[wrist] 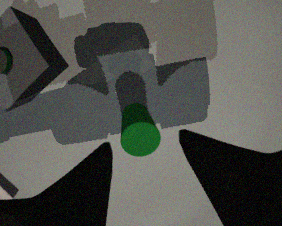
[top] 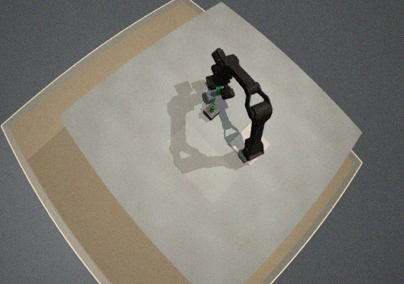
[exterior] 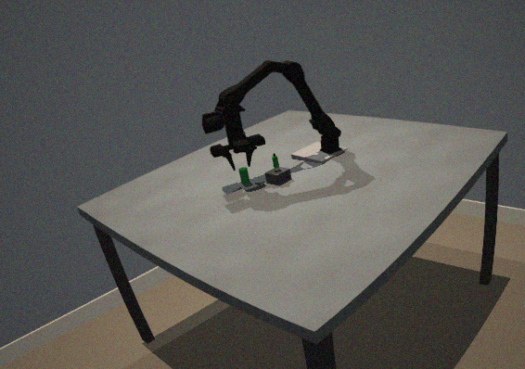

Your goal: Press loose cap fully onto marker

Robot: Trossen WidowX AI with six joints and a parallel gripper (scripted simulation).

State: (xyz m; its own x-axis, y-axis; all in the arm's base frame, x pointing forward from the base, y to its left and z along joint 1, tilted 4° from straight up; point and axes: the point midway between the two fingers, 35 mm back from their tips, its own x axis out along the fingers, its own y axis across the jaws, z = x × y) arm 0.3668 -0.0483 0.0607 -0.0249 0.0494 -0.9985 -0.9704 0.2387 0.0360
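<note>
The green cap lies 3 cm below my gripper tip. From my gripper tip the other things lie so: dark grey holder block 8 cm behind, 10 cm to the left, 4 cm below.
</note>
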